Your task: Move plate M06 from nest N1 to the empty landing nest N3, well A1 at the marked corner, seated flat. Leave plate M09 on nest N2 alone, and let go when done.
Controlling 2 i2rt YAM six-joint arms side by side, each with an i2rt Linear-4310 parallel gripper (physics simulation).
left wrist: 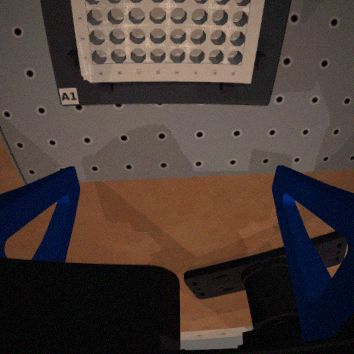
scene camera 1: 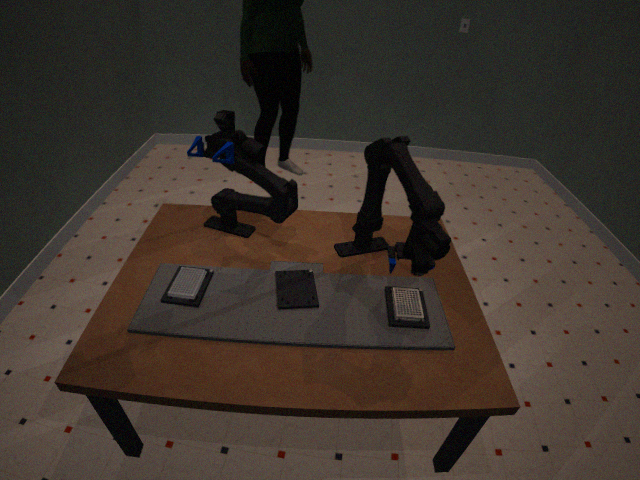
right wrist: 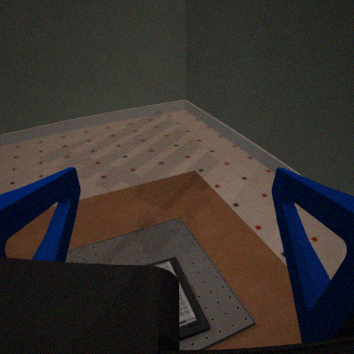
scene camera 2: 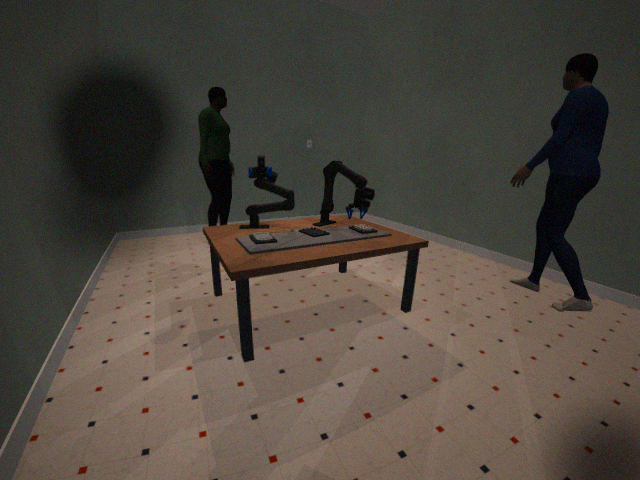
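Note:
A cream well plate (scene camera 1: 408, 303) (scene camera 2: 362, 227) (left wrist: 167, 37) sits in a dark nest (scene camera 1: 408, 324) (left wrist: 170, 94) at the picture's right in scene camera 1; an A1 label (left wrist: 69, 96) marks a nest corner. A whiter plate (scene camera 1: 187, 283) (scene camera 2: 263, 236) (right wrist: 187, 307) sits in the nest at the left. The middle nest (scene camera 1: 296, 289) (scene camera 2: 313, 231) is empty. Plate and nest numbers cannot be read. My left gripper (scene camera 1: 409, 269) (scene camera 2: 356, 215) (left wrist: 175, 176) is open and empty, above and behind the cream plate. My right gripper (scene camera 1: 206, 155) (scene camera 2: 260, 173) (right wrist: 175, 178) is open, raised high behind the table.
All three nests stand on a grey perforated board (scene camera 1: 242, 325) (scene camera 2: 336, 239) (left wrist: 200, 155) on the wooden table (scene camera 1: 289, 377) (scene camera 2: 289, 259). A person in green (scene camera 1: 273, 31) (scene camera 2: 214, 134) stands behind the table. A person in blue (scene camera 2: 578, 129) stands at the right in scene camera 2.

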